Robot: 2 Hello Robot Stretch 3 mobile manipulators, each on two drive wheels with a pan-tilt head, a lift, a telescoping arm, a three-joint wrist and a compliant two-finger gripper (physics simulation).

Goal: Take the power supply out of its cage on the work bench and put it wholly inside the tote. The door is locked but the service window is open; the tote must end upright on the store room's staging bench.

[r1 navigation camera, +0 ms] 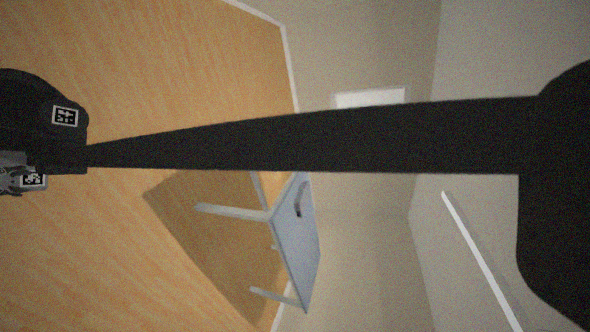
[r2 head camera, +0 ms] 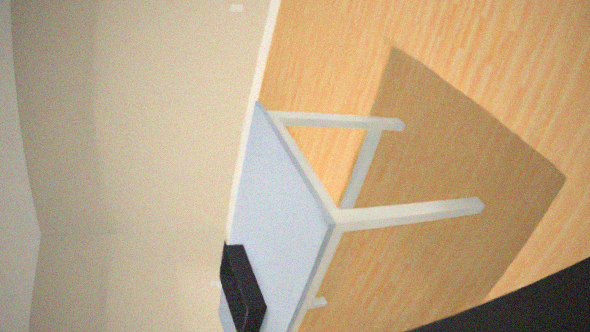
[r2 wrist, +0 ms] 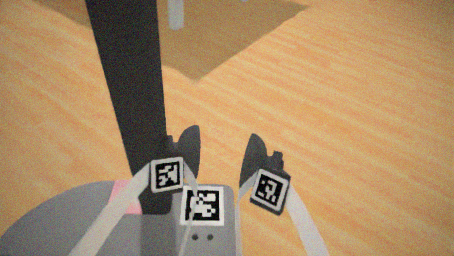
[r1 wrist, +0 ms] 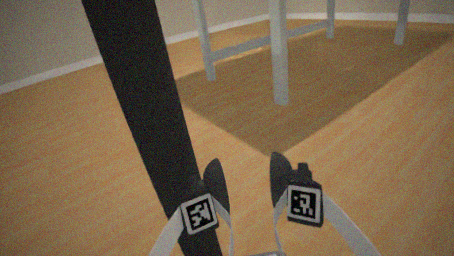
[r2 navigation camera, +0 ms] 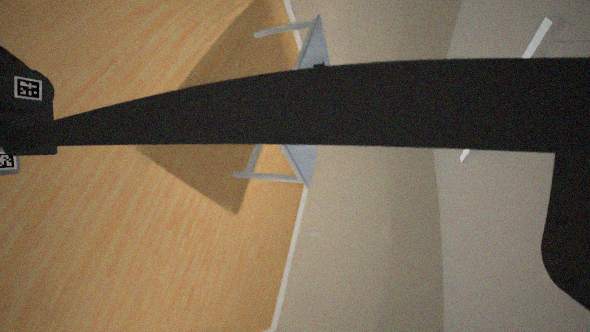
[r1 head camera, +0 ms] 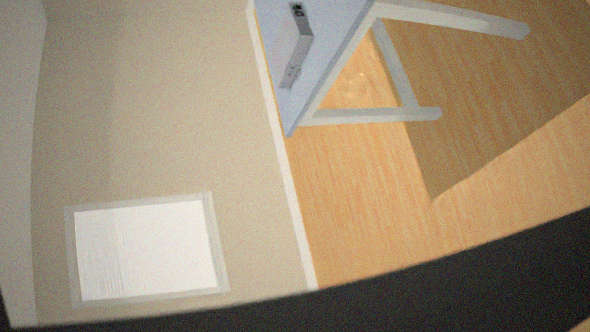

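In the r1 head view, turned on its side, a long grey metal unit (r1 head camera: pixel 300 52) (r1 navigation camera: pixel 299 199) with a dark socketed end lies on the pale blue work bench (r1 head camera: pixel 340 17) (r1 navigation camera: pixel 296 240). It looks like the power supply in its cage; the two cannot be told apart. A black open box, likely the tote (r2 head camera: pixel 248 295), sits on another pale blue bench (r2 head camera: pixel 280 190) (r2 navigation camera: pixel 318 46) and is cut off at the frame's bottom; its inside is hidden. The r1 gripper (r1 wrist: pixel 248 180) is open and empty, away from the unit. The r2 gripper (r2 wrist: pixel 221 151) is open and empty, away from the box.
A bright framed panel (r1 head camera: pixel 145 250) shows on r1's wall. Bench legs (r1 wrist: pixel 280 60) (r2 wrist: pixel 175 16) stand ahead of both grippers. Black masts (r1 wrist: pixel 145 100) (r2 wrist: pixel 130 100) rise beside the fingers. The r2 base (r2 wrist: pixel 90 220) is below its gripper. The service window cannot be made out.
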